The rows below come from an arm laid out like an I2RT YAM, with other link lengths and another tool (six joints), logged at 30 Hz.
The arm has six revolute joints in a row. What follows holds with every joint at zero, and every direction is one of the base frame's.
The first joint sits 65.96 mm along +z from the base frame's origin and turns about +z.
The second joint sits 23 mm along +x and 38.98 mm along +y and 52.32 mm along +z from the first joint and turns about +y.
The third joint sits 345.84 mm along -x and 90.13 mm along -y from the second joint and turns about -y.
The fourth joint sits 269.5 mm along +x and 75.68 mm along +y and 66 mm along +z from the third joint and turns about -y.
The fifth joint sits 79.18 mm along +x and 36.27 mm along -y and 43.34 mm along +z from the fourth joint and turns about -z.
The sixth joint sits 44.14 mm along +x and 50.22 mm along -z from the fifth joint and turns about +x.
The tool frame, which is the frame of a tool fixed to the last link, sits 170 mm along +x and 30 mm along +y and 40 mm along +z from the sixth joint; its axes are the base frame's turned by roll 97.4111, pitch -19.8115 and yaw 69.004 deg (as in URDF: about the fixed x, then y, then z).
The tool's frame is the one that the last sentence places.
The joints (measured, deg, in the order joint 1, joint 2, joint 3, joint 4, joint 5, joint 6), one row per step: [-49.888, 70.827, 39.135, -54.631, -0.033, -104.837]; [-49.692, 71.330, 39.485, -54.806, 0.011, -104.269]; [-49.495, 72.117, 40.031, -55.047, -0.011, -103.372]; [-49.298, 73.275, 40.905, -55.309, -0.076, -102.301]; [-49.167, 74.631, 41.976, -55.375, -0.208, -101.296]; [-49.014, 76.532, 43.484, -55.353, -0.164, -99.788]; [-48.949, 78.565, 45.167, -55.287, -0.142, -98.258]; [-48.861, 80.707, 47.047, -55.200, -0.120, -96.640]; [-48.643, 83.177, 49.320, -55.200, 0.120, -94.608]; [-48.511, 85.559, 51.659, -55.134, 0.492, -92.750]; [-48.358, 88.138, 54.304, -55.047, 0.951, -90.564]
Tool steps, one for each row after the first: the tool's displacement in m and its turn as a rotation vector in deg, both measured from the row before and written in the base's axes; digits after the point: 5 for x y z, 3 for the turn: [0.00132, -0.00044, 0.00043, 0.245, 0.219, -0.374]; [0.00227, -0.00081, 0.00067, 0.413, 0.259, -0.697]; [0.00370, -0.00204, 0.00114, 0.489, 0.270, -0.870]; [0.00515, -0.00367, 0.00126, 0.378, 0.102, -0.868]; [0.00710, -0.00630, 0.00129, 0.286, 0.244, -1.356]; [0.00794, -0.00749, 0.00124, 0.228, 0.176, -1.465]; [0.00902, -0.00853, 0.00125, 0.143, 0.108, -1.530]; [0.01045, -0.01031, 0.00118, 0.014, 0.282, -1.818]; [0.01039, -0.01154, 0.00098, -0.250, 0.234, -1.732]; [0.01192, -0.01331, 0.00079, -0.413, 0.194, -2.041]
